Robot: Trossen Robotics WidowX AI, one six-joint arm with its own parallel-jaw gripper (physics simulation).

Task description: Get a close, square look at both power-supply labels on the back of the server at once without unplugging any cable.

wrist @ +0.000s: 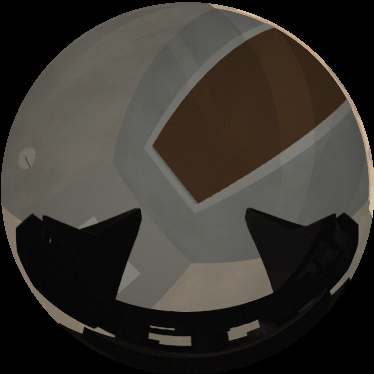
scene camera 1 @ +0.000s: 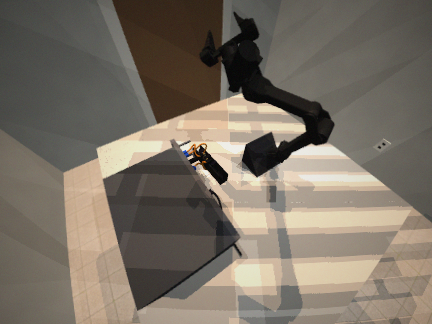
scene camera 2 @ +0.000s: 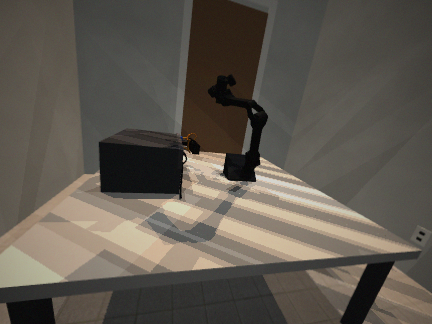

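Seen in the pictures: gripper, between the fingertips: [wrist: 194, 214] [scene camera 1: 221, 22]; arm's base, origin of its link: [scene camera 1: 271, 153] [scene camera 2: 247, 169].
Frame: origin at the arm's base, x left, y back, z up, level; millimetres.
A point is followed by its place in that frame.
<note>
The server [scene camera 1: 165, 220] {x -4, y -614, z 148 mm} [scene camera 2: 141, 168] {x 164, y -631, z 51 mm} is a large dark box on the table. Its back side faces the arm base, with orange cables, small blue parts and a black block [scene camera 1: 217, 170] {x -70, y -337, z 83 mm} [scene camera 2: 193, 146] {x -20, y -369, z 121 mm} at it. The power-supply labels cannot be made out in the scene views, and the server does not show in the wrist view. My gripper [scene camera 1: 223, 25] {x -274, y -151, z 529 mm} [wrist: 194, 214] {x -274, y -151, z 529 mm} is open and empty, with its fingers wide apart. It is raised high above the table's far side, beyond the server, and points away from it towards the door and walls.
The arm base [scene camera 1: 261, 154] {x -25, y -63, z 15 mm} [scene camera 2: 240, 167] {x -13, y -47, z 6 mm} stands on the table [scene camera 1: 320, 225] {x 395, y -111, z -63 mm} [scene camera 2: 280, 225] {x 476, y -123, z -63 mm} beside the server's back. A dark cable loops from the back side. A brown door [scene camera 1: 175, 55] [scene camera 2: 225, 45] [wrist: 240, 115] stands behind. A wall outlet [scene camera 1: 382, 145] [scene camera 2: 421, 236] is at the right.
</note>
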